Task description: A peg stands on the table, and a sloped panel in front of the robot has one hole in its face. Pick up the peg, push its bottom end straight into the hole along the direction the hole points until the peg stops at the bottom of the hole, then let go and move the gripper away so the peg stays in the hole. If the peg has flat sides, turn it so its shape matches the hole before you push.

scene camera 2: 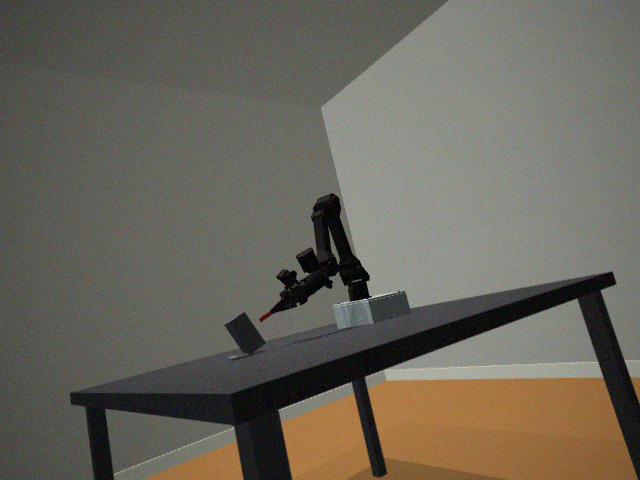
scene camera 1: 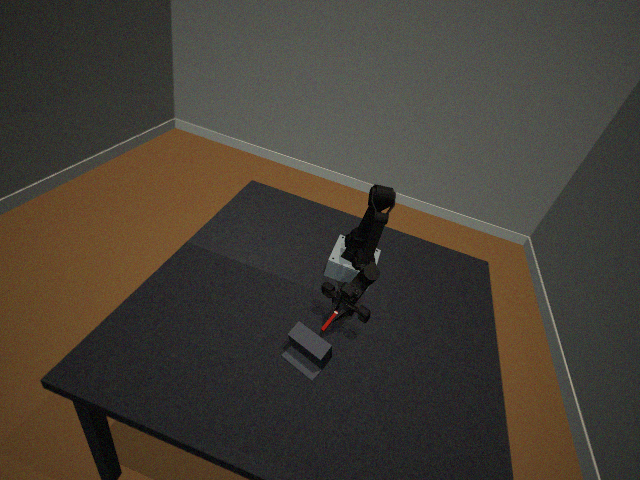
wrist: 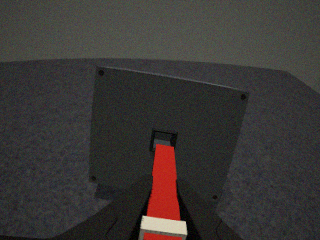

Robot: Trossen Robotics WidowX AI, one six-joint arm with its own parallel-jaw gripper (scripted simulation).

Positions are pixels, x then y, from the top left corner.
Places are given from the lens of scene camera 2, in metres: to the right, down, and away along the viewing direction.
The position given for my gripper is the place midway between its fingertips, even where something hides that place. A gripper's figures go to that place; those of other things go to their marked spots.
my gripper [scene camera 2: 270, 312]: -0.15, 0.22, 1.38
sloped panel [scene camera 2: 241, 328]: -0.22, 0.25, 1.28
